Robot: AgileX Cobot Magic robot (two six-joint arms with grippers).
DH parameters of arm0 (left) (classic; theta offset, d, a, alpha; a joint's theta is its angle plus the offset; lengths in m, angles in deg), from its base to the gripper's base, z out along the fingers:
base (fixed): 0 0 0 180
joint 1: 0 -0.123 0 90
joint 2: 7.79 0 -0.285 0
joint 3: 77.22 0 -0.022 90
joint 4: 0 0.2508 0 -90
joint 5: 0 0 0.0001 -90
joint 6: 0 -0.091 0 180
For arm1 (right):
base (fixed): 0 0 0 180
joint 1: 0 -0.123 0 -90
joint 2: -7.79 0 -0.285 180
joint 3: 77.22 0 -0.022 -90
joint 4: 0 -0.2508 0 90
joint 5: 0 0 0.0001 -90
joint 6: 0 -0.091 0 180
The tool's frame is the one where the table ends.
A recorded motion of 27 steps. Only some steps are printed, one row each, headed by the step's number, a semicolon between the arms.
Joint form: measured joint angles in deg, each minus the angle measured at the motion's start. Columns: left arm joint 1, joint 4, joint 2, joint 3, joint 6, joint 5; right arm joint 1, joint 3, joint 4, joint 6, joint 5, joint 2.
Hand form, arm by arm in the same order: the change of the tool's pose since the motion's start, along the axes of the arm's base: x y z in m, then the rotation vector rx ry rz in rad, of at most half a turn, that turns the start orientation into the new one. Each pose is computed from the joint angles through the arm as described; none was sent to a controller.
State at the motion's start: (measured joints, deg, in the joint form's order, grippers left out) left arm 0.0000 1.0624 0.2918 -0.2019 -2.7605 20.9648; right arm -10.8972 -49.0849 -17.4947 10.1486 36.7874 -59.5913
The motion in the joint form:
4: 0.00 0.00 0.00 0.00 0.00 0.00; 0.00 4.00 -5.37 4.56 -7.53 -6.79
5: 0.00 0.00 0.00 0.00 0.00 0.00; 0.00 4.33 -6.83 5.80 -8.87 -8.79
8: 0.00 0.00 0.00 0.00 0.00 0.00; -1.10 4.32 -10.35 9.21 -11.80 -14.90
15: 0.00 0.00 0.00 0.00 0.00 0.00; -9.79 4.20 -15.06 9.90 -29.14 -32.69
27: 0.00 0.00 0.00 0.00 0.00 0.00; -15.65 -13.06 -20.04 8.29 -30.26 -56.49
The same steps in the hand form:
4: 0.0000 0.0000 0.0000 0.0000 0.0000 0.0000; 0.0235 0.0055 -0.0389 0.0155 0.0540 -0.0096
5: 0.0000 0.0000 0.0000 0.0000 0.0000 0.0000; 0.0299 0.0070 -0.0472 0.0187 0.0700 -0.0114
8: 0.0000 0.0000 0.0000 0.0000 0.0000 0.0000; 0.0472 0.0158 -0.0700 0.0160 0.1196 0.0055
15: 0.0000 0.0000 0.0000 0.0000 0.0000 0.0000; 0.0845 0.0597 -0.1428 -0.0189 0.1554 -0.0079
27: 0.0000 0.0000 0.0000 0.0000 0.0000 0.0000; 0.1462 0.1257 -0.2137 0.0041 0.2750 0.0052

